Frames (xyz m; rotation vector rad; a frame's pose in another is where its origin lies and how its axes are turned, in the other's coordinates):
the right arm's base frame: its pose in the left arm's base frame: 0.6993 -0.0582 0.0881 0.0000 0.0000 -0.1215
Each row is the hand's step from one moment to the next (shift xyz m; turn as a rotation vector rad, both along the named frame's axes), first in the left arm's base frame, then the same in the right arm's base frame.
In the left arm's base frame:
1: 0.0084 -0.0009 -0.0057 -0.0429 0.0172 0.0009
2: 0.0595 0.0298 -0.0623 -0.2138 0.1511 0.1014
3: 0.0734 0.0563 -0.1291 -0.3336 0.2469 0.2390
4: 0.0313 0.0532 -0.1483 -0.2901 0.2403 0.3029
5: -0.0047 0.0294 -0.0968 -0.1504 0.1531 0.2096
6: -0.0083 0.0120 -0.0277 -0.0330 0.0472 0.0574
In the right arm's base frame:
1: 0.0084 0.0001 -0.0057 -0.0447 0.0119 0.0009
2: 0.0554 0.0368 -0.0623 -0.2305 0.1241 0.1014
3: 0.0660 0.0648 -0.1291 -0.3611 0.2046 0.2390
4: 0.0246 0.0566 -0.1483 -0.3171 0.2034 0.3029
5: -0.0082 0.0286 -0.0968 -0.1678 0.1337 0.2096
6: -0.0097 0.0109 -0.0277 -0.0385 0.0429 0.0574

